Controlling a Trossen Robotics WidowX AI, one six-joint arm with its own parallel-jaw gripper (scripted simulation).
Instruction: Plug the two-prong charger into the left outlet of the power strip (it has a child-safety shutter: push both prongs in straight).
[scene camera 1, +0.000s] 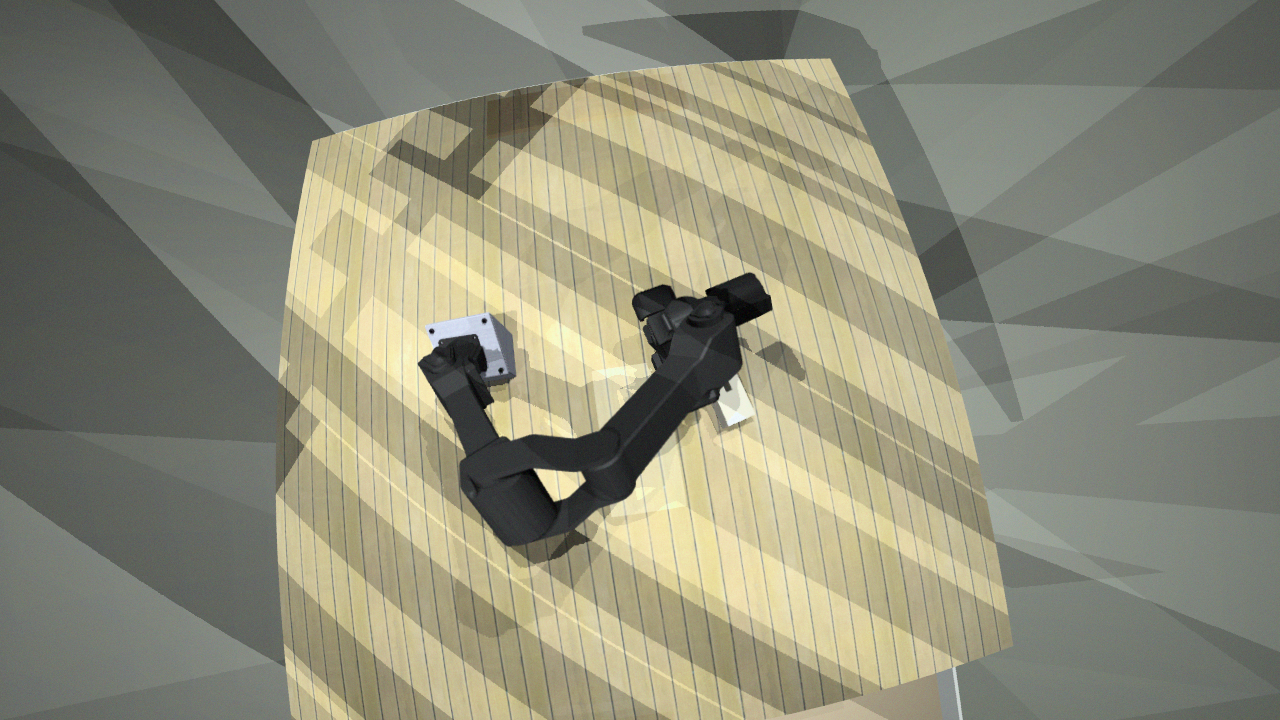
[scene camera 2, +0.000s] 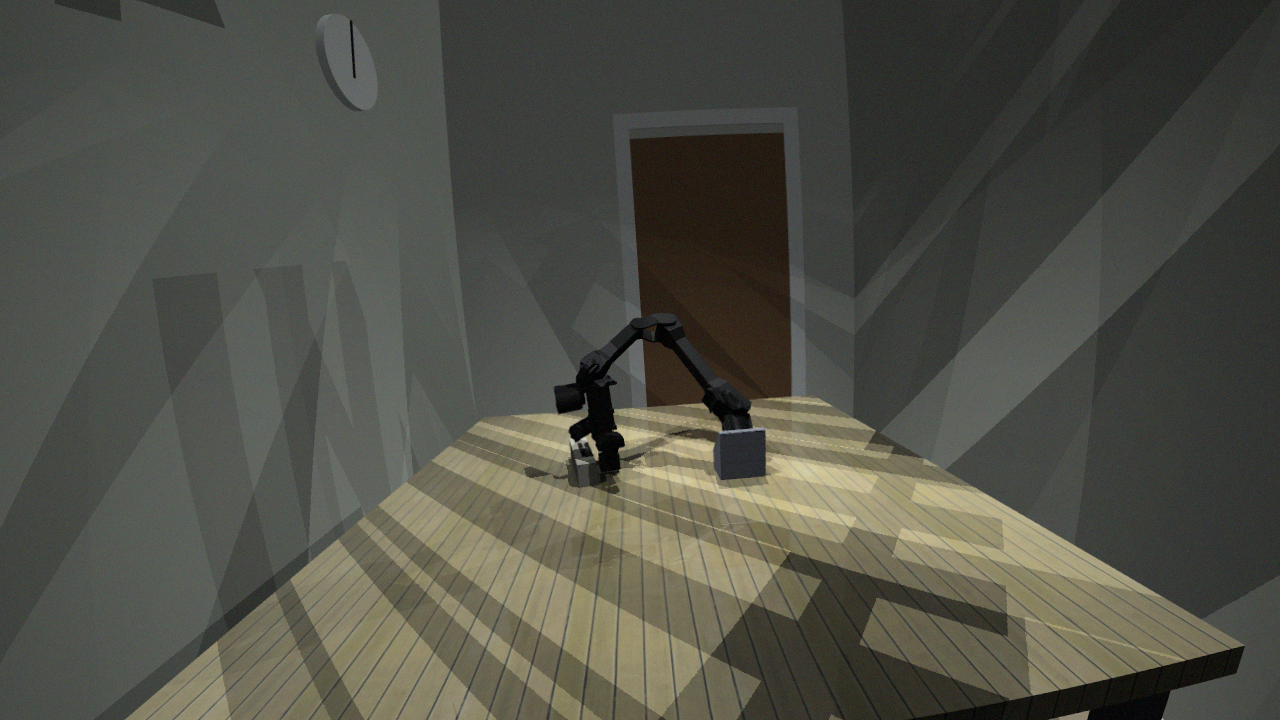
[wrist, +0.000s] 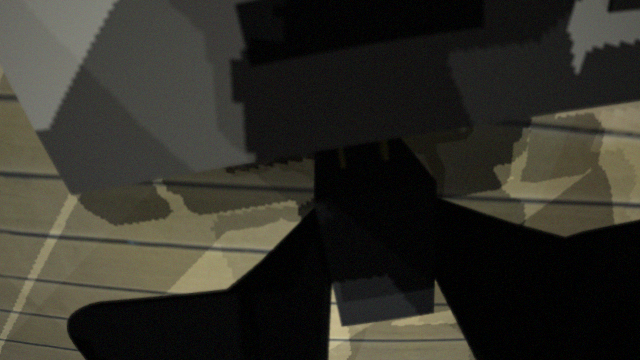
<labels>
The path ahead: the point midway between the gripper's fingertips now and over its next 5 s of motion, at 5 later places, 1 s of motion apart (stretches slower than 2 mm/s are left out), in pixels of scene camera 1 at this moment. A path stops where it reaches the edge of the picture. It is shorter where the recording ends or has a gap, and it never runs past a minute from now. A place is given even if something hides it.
My gripper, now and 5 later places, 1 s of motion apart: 667, 362; 671, 361; 674, 360; 677, 359; 672, 361; 660, 365
</labels>
